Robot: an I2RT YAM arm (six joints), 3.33 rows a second.
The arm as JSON. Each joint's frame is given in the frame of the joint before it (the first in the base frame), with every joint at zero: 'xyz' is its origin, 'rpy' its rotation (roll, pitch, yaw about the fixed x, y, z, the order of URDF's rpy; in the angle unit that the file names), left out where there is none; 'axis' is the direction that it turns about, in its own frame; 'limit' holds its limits. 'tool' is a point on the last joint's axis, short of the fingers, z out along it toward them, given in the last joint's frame.
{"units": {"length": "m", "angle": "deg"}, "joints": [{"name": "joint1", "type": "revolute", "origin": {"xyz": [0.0, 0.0, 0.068]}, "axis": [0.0, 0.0, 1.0], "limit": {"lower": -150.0, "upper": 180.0}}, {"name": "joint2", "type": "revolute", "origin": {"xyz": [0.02, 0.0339, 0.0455]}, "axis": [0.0, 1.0, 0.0], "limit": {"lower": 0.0, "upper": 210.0}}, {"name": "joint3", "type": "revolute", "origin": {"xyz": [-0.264, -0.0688, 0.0]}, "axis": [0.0, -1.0, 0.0], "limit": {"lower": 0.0, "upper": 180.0}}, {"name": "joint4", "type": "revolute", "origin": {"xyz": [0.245, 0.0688, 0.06]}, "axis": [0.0, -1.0, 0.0], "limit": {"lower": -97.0, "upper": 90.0}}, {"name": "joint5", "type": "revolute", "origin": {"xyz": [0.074, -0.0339, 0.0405]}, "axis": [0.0, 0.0, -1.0], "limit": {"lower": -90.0, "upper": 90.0}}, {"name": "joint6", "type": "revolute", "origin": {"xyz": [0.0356, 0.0, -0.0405]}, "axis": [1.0, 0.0, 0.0], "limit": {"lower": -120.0, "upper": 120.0}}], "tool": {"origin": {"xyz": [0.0, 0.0, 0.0], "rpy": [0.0, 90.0, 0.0]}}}
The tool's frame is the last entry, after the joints.
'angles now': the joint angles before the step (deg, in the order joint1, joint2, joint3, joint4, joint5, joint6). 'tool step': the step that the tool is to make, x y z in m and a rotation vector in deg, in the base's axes. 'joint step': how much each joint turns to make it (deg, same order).
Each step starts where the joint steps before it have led.
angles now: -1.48 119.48 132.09 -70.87 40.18 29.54
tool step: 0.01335 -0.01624 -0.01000 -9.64 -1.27 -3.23
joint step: -1.55 0.14 -4.45 10.24 8.86 -5.68
